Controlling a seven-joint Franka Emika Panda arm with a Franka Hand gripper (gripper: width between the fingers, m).
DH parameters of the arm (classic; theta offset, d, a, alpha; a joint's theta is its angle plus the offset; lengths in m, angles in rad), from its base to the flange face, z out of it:
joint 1: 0 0.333 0 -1.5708
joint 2: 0 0 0 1.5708
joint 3: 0 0.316 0.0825 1.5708
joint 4: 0 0 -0.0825 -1.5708
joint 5: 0 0.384 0 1.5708
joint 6: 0 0 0.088 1.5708
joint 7: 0 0.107 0 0
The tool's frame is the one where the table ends.
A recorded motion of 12 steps. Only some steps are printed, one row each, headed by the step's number.
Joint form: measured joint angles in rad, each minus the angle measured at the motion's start. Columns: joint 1, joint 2, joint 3, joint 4, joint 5, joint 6, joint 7.
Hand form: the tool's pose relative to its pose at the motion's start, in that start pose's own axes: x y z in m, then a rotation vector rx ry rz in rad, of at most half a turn. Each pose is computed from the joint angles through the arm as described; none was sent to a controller.
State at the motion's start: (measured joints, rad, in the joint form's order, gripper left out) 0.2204 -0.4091 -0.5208 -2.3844 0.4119 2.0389 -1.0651
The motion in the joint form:
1: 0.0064 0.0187 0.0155 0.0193 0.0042 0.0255 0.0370
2: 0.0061 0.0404 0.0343 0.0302 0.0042 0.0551 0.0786
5: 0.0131 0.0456 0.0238 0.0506 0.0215 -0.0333 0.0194
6: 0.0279 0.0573 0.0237 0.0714 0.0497 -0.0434 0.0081
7: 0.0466 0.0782 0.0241 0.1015 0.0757 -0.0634 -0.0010
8: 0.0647 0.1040 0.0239 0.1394 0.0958 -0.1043 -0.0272
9: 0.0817 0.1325 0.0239 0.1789 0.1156 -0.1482 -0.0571
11: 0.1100 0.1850 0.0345 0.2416 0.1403 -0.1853 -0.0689
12: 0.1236 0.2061 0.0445 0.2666 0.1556 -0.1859 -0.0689
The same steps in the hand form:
1: 0.0123 0.0005 0.0005 -0.0250 0.0032 0.0210
2: 0.0214 0.0020 0.0047 -0.0507 -0.0005 0.0510
5: 0.0214 -0.0032 0.0055 0.0227 -0.0225 -0.0013
6: 0.0316 -0.0059 0.0056 0.0395 -0.0072 -0.0155
7: 0.0445 -0.0089 0.0074 0.0618 -0.0022 -0.0324
8: 0.0576 -0.0127 0.0095 0.0955 -0.0102 -0.0698
9: 0.0706 -0.0166 0.0123 0.1313 -0.0202 -0.1108
11: 0.0959 -0.0234 0.0210 0.1618 -0.0390 -0.1506
12: 0.1093 -0.0284 0.0259 0.1671 -0.0388 -0.1669

